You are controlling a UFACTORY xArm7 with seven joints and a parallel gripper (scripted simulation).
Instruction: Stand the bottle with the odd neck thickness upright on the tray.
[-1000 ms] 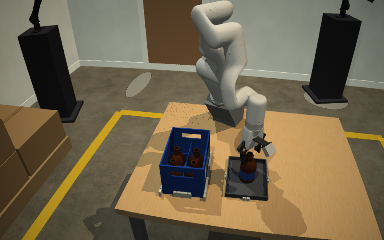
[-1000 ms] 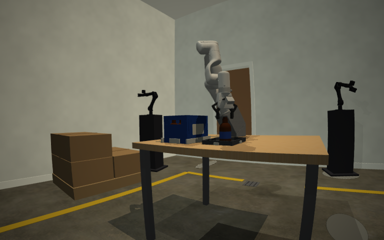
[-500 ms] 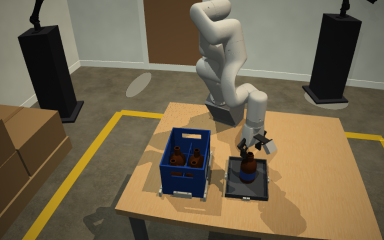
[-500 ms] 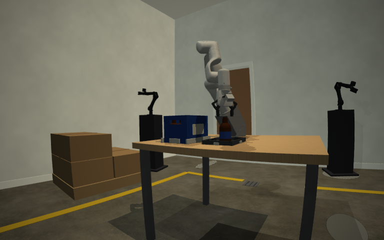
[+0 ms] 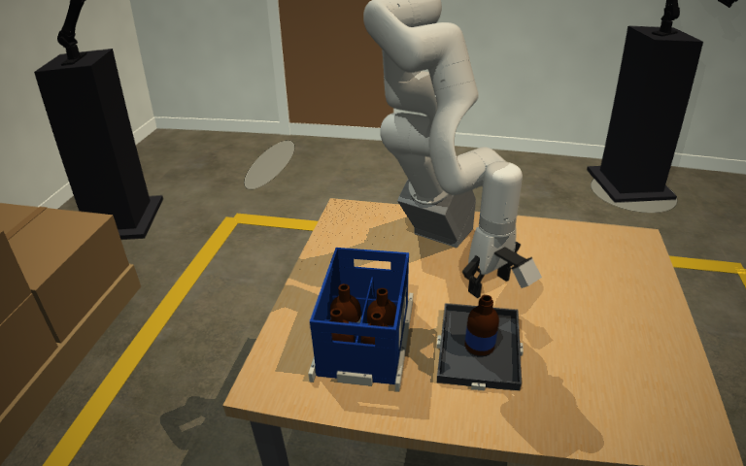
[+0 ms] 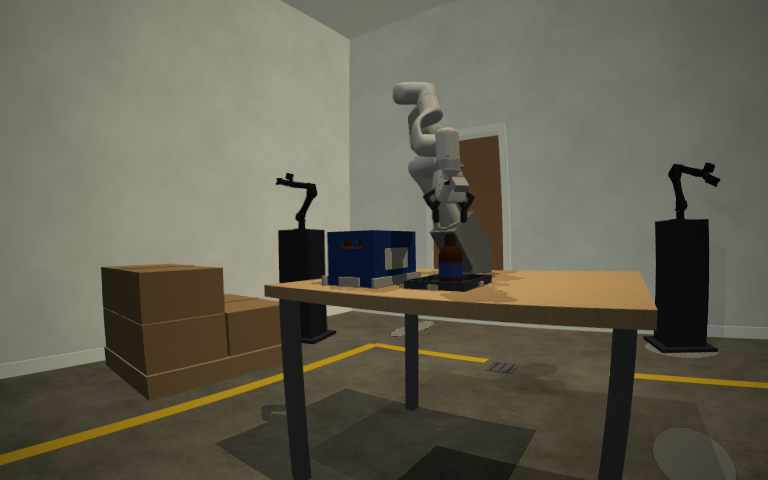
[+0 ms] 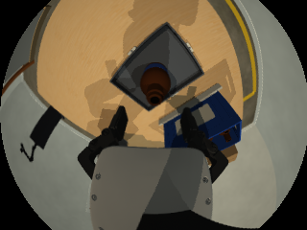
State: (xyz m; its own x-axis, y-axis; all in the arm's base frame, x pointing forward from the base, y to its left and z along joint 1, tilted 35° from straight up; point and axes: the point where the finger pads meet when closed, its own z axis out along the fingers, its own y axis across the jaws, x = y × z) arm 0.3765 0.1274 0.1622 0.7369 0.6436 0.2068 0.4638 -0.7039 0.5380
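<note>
The brown bottle is 120 mm below my hand. Also, from my hand: glass bottle 70 mm behind, 320 mm to the right, 120 mm below; then dark tray 190 mm below; then blue crate 60 mm behind, 280 mm to the right, 120 mm below.
</note>
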